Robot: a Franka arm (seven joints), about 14 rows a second.
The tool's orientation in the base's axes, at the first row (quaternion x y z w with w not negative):
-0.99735 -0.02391 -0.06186 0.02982
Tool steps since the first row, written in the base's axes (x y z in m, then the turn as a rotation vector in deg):
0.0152 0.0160 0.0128 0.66 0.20 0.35
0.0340 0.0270 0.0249 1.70 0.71 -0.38
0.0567 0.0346 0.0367 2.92 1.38 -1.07
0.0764 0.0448 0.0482 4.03 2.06 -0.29
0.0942 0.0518 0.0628 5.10 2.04 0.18
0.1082 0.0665 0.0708 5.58 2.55 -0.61
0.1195 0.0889 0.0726 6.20 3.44 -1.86
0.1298 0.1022 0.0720 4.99 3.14 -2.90
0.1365 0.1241 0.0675 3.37 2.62 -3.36
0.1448 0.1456 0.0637 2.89 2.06 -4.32
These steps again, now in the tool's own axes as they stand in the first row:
0.0174 -0.0159 -0.0098 0.71 -0.19 -0.25
0.0380 -0.0266 -0.0188 1.67 -0.60 0.63
0.0623 -0.0337 -0.0273 2.82 -1.17 1.50
0.0837 -0.0435 -0.0356 4.05 -1.83 0.91
0.1035 -0.0504 -0.0475 5.17 -1.78 0.57
0.1190 -0.0647 -0.0528 5.57 -2.22 1.44
0.1314 -0.0866 -0.0518 6.06 -3.01 2.81
0.1421 -0.0993 -0.0491 4.72 -2.71 3.68
0.1492 -0.1205 -0.0425 3.04 -2.25 3.90
0.1579 -0.1413 -0.0363 2.42 -1.66 4.76

